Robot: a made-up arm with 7 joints.
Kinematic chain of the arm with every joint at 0, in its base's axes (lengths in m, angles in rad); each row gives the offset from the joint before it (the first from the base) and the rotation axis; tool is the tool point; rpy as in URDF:
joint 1: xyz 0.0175 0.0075 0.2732 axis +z
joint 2: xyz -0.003 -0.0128 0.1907 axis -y
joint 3: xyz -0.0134 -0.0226 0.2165 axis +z
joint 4: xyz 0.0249 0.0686 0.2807 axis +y
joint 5: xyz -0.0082 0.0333 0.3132 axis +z
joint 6: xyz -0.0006 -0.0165 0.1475 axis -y
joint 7: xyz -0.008 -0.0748 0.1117 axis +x
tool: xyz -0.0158 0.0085 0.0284 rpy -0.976 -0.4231 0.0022
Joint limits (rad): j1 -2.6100..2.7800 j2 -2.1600..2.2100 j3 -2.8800..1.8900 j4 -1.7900..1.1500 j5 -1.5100..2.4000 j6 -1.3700..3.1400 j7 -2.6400..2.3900
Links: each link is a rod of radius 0.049 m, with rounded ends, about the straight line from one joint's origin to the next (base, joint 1, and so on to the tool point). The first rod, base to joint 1, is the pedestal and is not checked.
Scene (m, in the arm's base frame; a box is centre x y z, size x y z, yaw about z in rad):
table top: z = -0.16
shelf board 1: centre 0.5 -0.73 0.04 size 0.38 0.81 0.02 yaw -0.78
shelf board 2: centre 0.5 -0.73 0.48 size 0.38 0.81 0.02 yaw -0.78
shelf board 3: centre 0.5 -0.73 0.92 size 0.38 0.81 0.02 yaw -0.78
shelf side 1: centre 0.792 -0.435 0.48 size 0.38 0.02 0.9 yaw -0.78
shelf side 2: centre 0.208 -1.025 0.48 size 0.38 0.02 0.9 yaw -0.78
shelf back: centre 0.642 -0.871 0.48 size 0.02 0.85 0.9 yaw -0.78
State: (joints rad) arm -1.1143 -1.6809 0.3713 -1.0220 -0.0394 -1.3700 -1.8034
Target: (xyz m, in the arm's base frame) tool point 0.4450 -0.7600 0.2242
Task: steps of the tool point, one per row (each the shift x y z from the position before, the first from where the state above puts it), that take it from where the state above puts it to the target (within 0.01 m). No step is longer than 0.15 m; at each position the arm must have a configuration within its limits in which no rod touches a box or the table.
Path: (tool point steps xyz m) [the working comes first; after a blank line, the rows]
Joints at the target: -0.7065 -2.1600 0.8815 -1.0055 -0.2154 -1.3700 -1.8695
Straight joint move there: touches shelf board 2.

1: -0.0760 0.0514 0.0105
2: -0.0713 0.0698 0.0002
3: -0.0624 0.0863 -0.0106
4: 0.0031 -0.0164 -0.0894
5: 0.0230 -0.0009 -0.1077
6: 0.0342 0.0227 -0.1129
7: 0.0339 0.0467 -0.1071
8: 0.0237 0.0647 -0.0936
9: 0.0667 -0.0919 0.0035
10: 0.0714 -0.0765 0.0112
11: 0.0685 -0.0561 0.0035
12: 0.0568 -0.0361 -0.0182

